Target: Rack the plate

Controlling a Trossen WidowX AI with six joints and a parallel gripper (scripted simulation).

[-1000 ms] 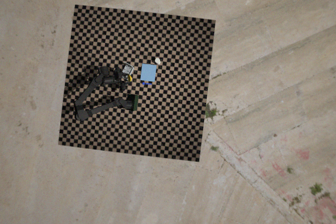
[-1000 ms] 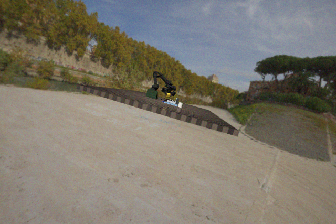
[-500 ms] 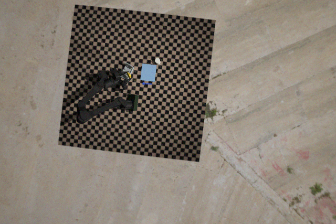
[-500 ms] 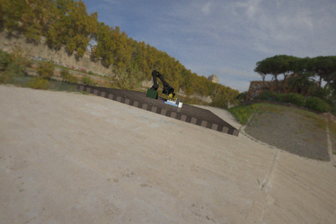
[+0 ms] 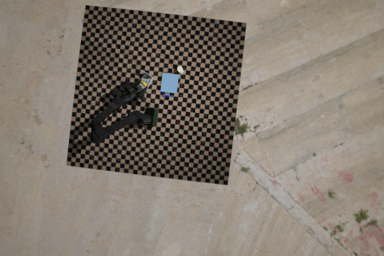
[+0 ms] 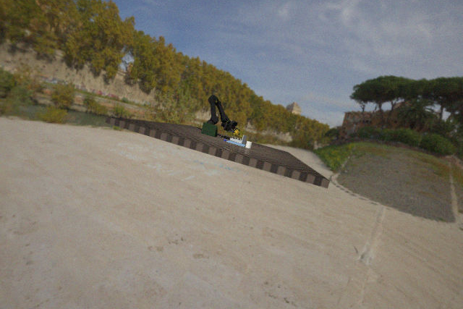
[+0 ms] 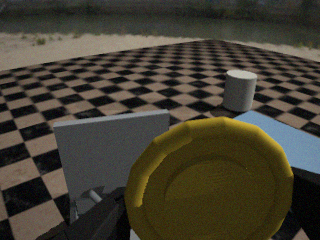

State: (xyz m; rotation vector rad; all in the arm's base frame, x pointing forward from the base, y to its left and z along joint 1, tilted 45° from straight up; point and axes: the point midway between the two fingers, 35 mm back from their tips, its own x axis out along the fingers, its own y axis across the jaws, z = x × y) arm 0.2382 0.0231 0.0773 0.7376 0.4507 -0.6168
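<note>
My gripper tip is 6 cm above the grey dish rack, 2 cm to the right of it and 2 cm short of it. The rest, counted from my gripper tip: yellow plate right at my gripper tip; light blue mat 17 cm to the right, 8 cm below, 3 cm ahead; blue spoon 15 cm to the right, 8 cm below, 7 cm behind.
</note>
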